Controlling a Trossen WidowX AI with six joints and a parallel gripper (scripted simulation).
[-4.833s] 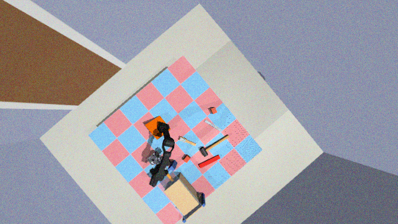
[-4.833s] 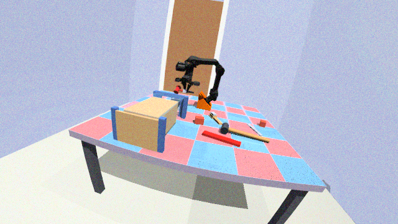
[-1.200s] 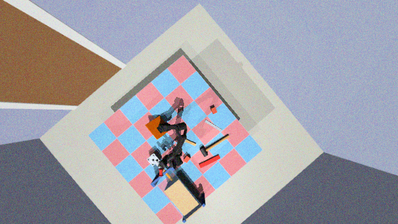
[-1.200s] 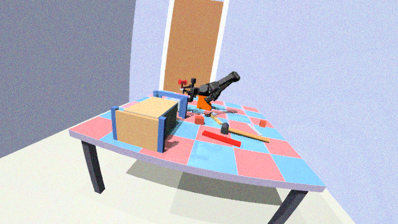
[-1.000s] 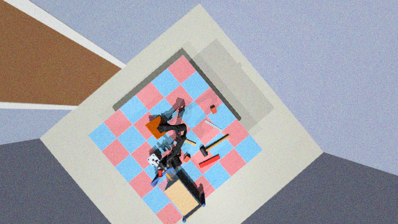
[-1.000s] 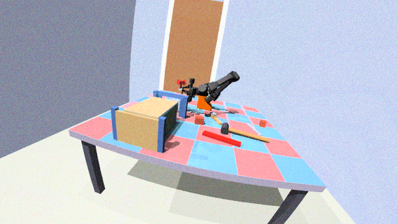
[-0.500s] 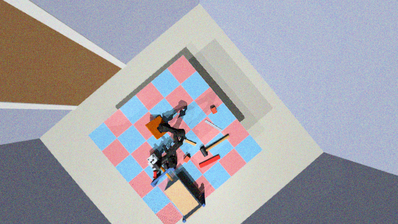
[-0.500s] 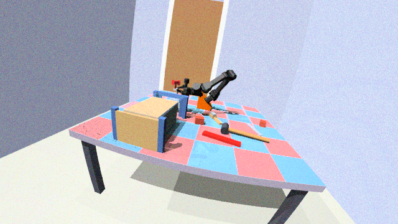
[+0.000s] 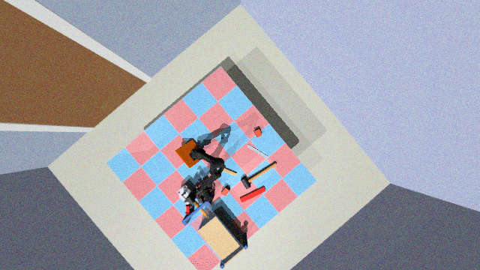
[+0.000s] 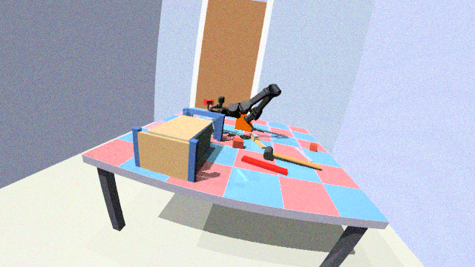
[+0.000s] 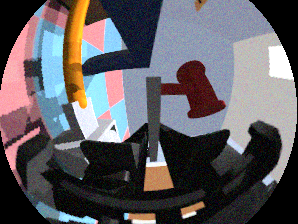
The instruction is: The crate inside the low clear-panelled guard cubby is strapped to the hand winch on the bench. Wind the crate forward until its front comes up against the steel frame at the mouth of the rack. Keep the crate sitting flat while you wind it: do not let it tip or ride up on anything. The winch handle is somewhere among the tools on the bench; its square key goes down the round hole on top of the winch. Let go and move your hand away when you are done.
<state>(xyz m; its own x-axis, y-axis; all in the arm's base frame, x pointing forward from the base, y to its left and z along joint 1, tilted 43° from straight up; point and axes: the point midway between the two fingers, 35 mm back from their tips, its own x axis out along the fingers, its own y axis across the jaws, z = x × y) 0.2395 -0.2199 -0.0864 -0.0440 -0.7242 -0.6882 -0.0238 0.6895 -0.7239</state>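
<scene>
Now: gripper tip 50 mm short of the dark red knob, 10 mm to the right of it and 40 mm below it. The rest, counted from my gripper tip: winch: 70 mm behind, 130 mm below; blue steel frame: 110 mm ahead, 10 mm to the left, 50 mm below; cubby: 350 mm ahead, 20 mm to the left, 80 mm below.
</scene>
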